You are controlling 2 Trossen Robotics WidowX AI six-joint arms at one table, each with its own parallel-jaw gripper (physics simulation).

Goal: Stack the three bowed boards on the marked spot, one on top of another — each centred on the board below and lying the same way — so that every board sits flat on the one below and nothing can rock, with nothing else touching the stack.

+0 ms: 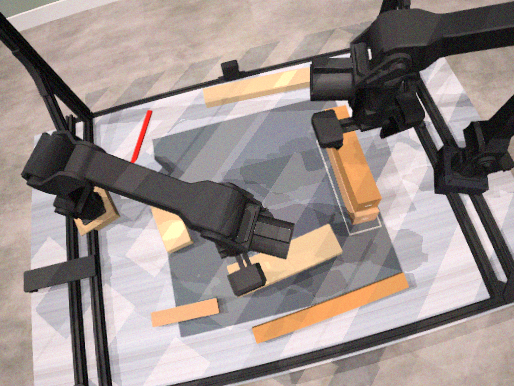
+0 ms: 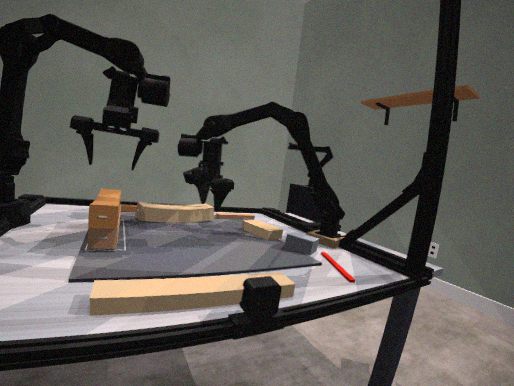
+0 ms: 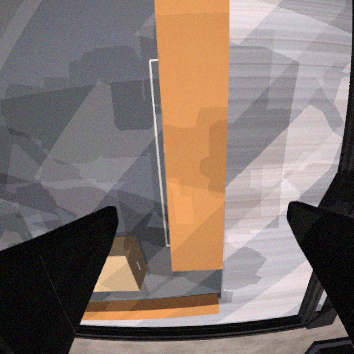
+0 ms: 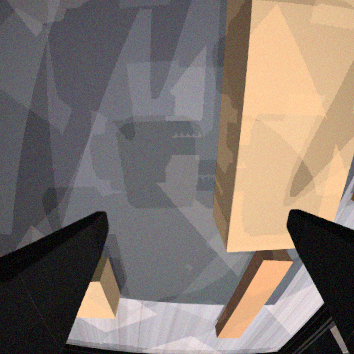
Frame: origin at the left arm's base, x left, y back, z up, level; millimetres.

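Seen in the pictures: left gripper, fingertip midpoint: [image 1: 359, 142] [image 2: 111, 167] [image 3: 202, 212]; right gripper, fingertip midpoint: [image 1: 235, 253] [image 2: 209, 207] [image 4: 198, 219]; left arm's base, link origin: [image 1: 465, 166]; right arm's base, link origin: [image 1: 91, 208] [image 2: 328, 234].
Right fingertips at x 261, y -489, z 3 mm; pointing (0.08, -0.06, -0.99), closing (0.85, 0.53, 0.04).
Offsets run from my right fingertips to a thing's top centre.
Two orange boards are stacked in the white outline [image 1: 365, 230] [image 2: 125, 235] [image 3: 158, 150]: the upper board @(dx -242, dy +220, dz +41 mm) [image 1: 359, 172] [image 2: 104, 214] [image 3: 195, 150] lies lengthwise over the lower board @(dx -227, dy +226, dz -2 mm) [image 1: 364, 216] [image 2: 103, 238]. Whether a gap lies between them is hard to tell. A pale bowed board @(dx -4, dy +105, dz -4 mm) [image 1: 305, 254] [image 2: 175, 213] [image 3: 117, 275] [image 4: 290, 125] lies on the dark mat. My left gripper [image 2: 112, 166] [image 3: 202, 212] is open and empty, above the stack. My right gripper [image 2: 211, 204] [image 4: 198, 219] is open and empty, above one end of the pale board, which shows between and beyond its fingers.
A long pale beam @(dx -462, dy -26, dz -36 mm) [image 1: 255, 89] [image 2: 165, 296] lies beside the mat. A long orange strip @(dx +79, dy +211, dz -32 mm) [image 1: 330, 308] and a short peach strip @(dx +136, dy -94, dz -38 mm) [image 1: 185, 312] [image 4: 255, 300] lie along the opposite edge. A pale block @(dx -53, dy -169, dz -27 mm) [image 1: 171, 230] [image 2: 262, 229], grey block @(dx -175, dy -262, dz -15 mm) [image 2: 301, 244] and red stick @(dx -278, dy -319, dz -54 mm) [image 1: 142, 136] [image 2: 338, 266] lie farther off.
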